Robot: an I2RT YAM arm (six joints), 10 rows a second.
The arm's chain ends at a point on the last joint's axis. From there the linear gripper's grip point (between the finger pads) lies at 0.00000 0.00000 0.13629 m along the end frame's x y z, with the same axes.
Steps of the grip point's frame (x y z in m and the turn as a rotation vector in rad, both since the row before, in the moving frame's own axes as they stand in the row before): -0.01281 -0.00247 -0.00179 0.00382 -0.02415 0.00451; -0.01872 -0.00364 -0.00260 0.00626 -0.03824 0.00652; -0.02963 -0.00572 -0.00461 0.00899 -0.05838 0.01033; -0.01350 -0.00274 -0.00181 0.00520 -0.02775 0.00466; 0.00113 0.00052 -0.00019 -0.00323 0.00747 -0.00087
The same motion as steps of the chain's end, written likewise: -0.00952 -0.00194 -0.00175 0.00382 -0.02415 0.00451; -0.01351 -0.00277 -0.00250 0.00626 -0.03824 0.00652; -0.02168 -0.00445 -0.00437 0.00899 -0.05838 0.01033; -0.00972 -0.00202 -0.00176 0.00520 -0.02775 0.00466; 0.00011 0.00008 -0.00019 -0.00323 0.00747 -0.00087
